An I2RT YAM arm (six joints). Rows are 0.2 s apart.
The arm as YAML. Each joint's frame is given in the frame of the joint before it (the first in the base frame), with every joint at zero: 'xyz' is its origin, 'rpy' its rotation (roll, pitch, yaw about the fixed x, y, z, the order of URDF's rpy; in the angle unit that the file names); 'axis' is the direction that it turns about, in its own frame. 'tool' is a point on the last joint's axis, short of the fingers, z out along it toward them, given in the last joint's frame.
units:
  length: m
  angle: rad
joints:
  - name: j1
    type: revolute
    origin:
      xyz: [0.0, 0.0, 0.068]
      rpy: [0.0, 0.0, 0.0]
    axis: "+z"
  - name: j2
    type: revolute
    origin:
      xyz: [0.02, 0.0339, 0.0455]
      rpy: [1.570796, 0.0, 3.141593]
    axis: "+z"
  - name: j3
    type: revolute
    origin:
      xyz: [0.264, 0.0, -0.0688]
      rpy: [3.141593, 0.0, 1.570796]
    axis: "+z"
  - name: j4
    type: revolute
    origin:
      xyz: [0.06, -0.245, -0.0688]
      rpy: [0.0, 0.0, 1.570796]
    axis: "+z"
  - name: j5
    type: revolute
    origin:
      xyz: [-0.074, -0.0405, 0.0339]
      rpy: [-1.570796, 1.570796, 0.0]
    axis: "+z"
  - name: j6
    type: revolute
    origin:
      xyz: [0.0, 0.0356, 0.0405]
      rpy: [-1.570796, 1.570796, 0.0]
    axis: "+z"
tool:
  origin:
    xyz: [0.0, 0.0, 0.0]
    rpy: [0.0, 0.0, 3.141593]
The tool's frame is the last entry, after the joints.
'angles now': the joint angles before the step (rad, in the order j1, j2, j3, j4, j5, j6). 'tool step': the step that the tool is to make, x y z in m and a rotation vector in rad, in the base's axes. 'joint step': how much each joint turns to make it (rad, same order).
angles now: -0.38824 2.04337 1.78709 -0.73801 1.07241 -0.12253
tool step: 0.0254 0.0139 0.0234 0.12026 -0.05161 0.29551
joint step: 0.03689 0.00150 0.07806 0.09841 -0.26360 -0.20869
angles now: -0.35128 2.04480 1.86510 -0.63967 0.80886 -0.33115
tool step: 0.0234 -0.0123 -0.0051 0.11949 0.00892 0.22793
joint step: -0.02147 0.09162 0.12571 -0.00010 -0.25184 -0.13348
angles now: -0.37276 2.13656 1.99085 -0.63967 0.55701 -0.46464
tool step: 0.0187 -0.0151 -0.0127 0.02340 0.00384 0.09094
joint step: -0.01994 0.09548 0.10033 0.01813 -0.09351 -0.07216
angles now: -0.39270 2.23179 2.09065 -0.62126 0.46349 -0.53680
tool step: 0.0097 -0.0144 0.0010 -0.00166 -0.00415 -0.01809
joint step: -0.01831 0.08129 0.13928 -0.05348 -0.00022 -0.00009
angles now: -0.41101 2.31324 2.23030 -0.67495 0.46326 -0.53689
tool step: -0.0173 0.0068 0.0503 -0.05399 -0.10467 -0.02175
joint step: 0.00001 -0.10403 -0.00906 0.01837 0.02156 0.00918
